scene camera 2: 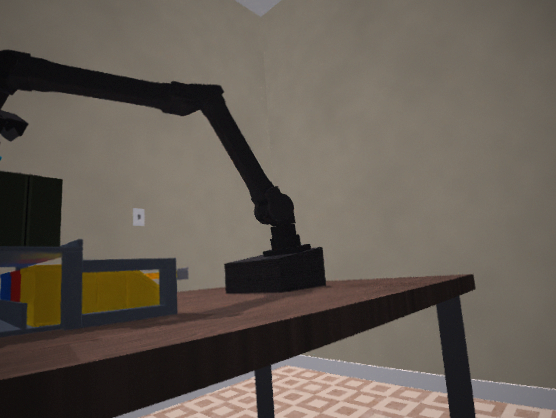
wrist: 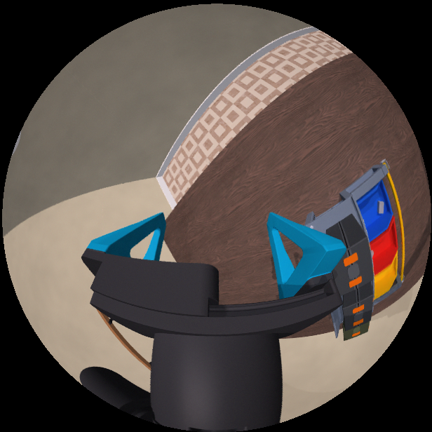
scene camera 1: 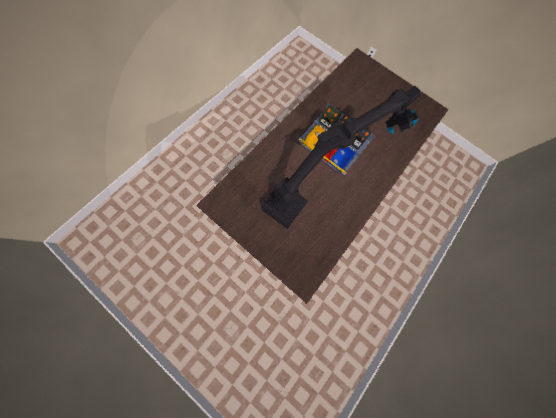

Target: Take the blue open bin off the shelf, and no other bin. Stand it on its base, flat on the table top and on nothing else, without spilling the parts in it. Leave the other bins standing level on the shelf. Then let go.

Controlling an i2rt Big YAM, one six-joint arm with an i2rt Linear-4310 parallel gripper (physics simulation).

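Places are measured from the arm's base along level axes (x left, y back, z up), in centimetres.
Where they show: arm's base, origin of its link: (scene camera 2: 287, 252) (scene camera 1: 278, 203).
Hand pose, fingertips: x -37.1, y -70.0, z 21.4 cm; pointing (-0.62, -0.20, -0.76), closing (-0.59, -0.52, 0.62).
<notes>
Things, the pixels of their top centre, and the offset from my fingertips. "spot": a spot on its surface instead. Level surfaces: height alone.
- blue open bin, centre of its top: (scene camera 2: 55, 271) (scene camera 1: 345, 153) dx +19.1, dy +15.5, dz -23.4 cm
- grey shelf, a spot on its surface: (scene camera 2: 71, 290) spot: dx +48.6, dy +7.2, dz -26.8 cm
- red bin, centre of its top: (scene camera 2: 73, 268) (scene camera 1: 332, 143) dx +30.3, dy +14.5, dz -23.4 cm
- yellow bin, centre of its top: (scene camera 2: 92, 265) (scene camera 1: 319, 133) dx +41.4, dy +13.0, dz -23.4 cm
- yellow bar, a spot on its surface: (scene camera 1: 335, 167) spot: dx +19.6, dy +24.0, dz -30.7 cm
- brown table, height of its surface: dz -31.5 cm
The blue open bin (scene camera 1: 344, 156) (scene camera 2: 6, 286) (wrist: 369, 215) sits in the grey shelf (scene camera 2: 71, 290) (wrist: 332, 215), at the end of its row beside a red bin (scene camera 1: 330, 154) (scene camera 2: 16, 286) (wrist: 384, 251). A small light part shows in the blue bin in the wrist view. A yellow bin (scene camera 1: 314, 137) (scene camera 2: 120, 292) (wrist: 388, 280) stands on the red bin's other side. The arm hides part of the row in scene camera 1. My gripper (scene camera 1: 403, 125) (wrist: 216, 218) is open and empty, above the table and off to the side of the shelf. Its fingertips are outside scene camera 2's view.
Dark cases (scene camera 1: 330, 116) (scene camera 2: 44, 210) (wrist: 350, 237) with orange latches stand on top of the shelf. A yellow bar (scene camera 1: 335, 167) (wrist: 401, 220) runs along the bin fronts. The arm's base (scene camera 1: 284, 206) (scene camera 2: 275, 270) stands on the brown table (scene camera 1: 300, 250) (scene camera 2: 350, 287) (wrist: 300, 140), on the bin-front side.
</notes>
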